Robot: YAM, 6 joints.
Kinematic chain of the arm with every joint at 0, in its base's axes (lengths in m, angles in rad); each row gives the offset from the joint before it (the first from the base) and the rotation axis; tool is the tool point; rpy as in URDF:
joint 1: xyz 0 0 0.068 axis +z
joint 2: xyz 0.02 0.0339 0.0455 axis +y
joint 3: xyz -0.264 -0.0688 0 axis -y
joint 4: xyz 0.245 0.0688 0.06 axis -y
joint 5: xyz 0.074 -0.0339 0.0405 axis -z
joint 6: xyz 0.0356 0 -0.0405 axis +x
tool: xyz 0 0 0 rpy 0 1.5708 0
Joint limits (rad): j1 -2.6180..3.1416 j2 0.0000..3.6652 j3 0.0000..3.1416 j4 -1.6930..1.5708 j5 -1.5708..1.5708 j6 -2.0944..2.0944
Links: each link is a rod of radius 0.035 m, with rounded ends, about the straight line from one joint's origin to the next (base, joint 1, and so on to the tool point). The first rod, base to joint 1, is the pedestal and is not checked.
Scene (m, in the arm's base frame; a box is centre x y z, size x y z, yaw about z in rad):
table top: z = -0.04
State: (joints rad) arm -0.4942 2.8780 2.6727 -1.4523 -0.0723 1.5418
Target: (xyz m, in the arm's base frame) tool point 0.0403 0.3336 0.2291
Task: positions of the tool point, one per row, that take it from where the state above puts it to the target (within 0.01 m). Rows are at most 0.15 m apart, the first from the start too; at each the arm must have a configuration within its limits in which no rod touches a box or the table.
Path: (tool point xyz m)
1: 0.4900 -0.1061 0.1086
2: 0.4806 0.0304 0.1340
3: 0.4320 0.1527 0.1579
4: 0.3521 0.2496 0.1797
5: 0.2519 0.3134 0.1990
6: 0.1438 0.3410 0.2156
7: 0.0403 0.3336 0.2291

